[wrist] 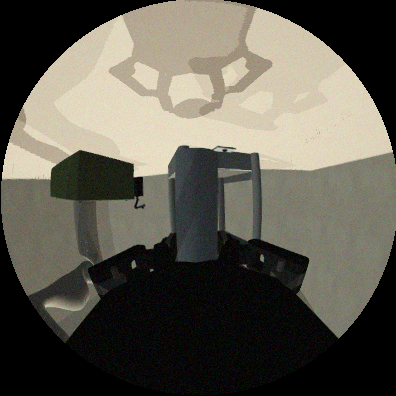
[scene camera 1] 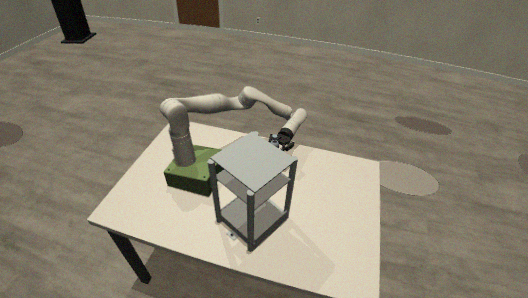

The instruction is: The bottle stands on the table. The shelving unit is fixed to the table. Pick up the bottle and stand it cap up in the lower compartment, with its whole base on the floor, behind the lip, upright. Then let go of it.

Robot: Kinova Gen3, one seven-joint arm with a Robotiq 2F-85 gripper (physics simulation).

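Places are measured from the arm's base along level axes (x right, y back, z down), in centimetres.
Pixels of known places: gripper, fingertip midpoint: (wrist: pixel 196 239); arm's base at its link origin: (wrist: pixel 84 197) (scene camera 1: pixel 186 160).
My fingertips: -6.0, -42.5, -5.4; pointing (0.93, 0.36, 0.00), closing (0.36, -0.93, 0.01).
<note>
Ahead of a thing's pixels: the offset from my fingertips to its middle, as dx, dy, dz. Level surfaces: height alone.
The blue-grey bottle {-0.4, -0.2, +0.1} (wrist: pixel 197 205) is between the fingers in the wrist view, roughly parallel to the posts of the shelving unit; its cap end is hidden there. In the scene view a small part of the bottle (scene camera 1: pixel 274 142) shows at the fingers. My gripper (scene camera 1: pixel 281 142) (wrist: pixel 196 239) is shut on the bottle, off the table, beyond the far right side of the shelving unit {+28.9, +6.8, -3.3} (scene camera 1: pixel 255 160) (wrist: pixel 256 195). The bottle covers part of the unit in the wrist view. The lower compartment's floor {dz +10.9} (scene camera 1: pixel 268 214) shows between the posts, with a dark lip around its edge. The bottle is outside the unit.
The table {dz +15.7} (scene camera 1: pixel 340 200) bears the unit, whose top board and middle shelf lie above the lower compartment. The green robot base (scene camera 1: pixel 187 186) (wrist: pixel 92 175) stands left of the unit. A small light piece with a dark spot (scene camera 1: pixel 231 235) (wrist: pixel 225 149) lies beside the unit's foot.
</note>
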